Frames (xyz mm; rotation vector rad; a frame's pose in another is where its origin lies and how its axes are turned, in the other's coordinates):
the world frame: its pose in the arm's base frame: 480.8 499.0 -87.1 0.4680 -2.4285 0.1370
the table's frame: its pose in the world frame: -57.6 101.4 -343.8 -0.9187 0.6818 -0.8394
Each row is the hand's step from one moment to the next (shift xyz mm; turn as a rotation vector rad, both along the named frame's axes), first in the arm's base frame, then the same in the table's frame.
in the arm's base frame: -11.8 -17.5 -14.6 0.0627 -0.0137 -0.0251
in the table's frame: 9.5 -22.2 8.7 0.0039 -0.0183 -0.0663
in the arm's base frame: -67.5 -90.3 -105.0 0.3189 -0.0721 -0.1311
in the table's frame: 36.2 -142.2 46.8 0.0208 -0.0971 -0.3380
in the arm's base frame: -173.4 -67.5 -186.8 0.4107 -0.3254 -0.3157
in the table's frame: -21.9 -222.7 139.4 0.1769 -0.3534 -0.4670
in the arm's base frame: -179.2 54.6 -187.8 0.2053 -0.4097 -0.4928
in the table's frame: -133.4 -173.7 149.6 0.1733 -0.5794 -0.2951
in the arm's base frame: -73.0 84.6 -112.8 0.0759 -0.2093 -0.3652
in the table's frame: -126.1 -77.3 57.6 0.0404 -0.4022 -0.1399
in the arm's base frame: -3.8 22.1 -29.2 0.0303 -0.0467 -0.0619
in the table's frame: -32.4 -17.6 0.0 0.0176 -0.0701 -0.0413
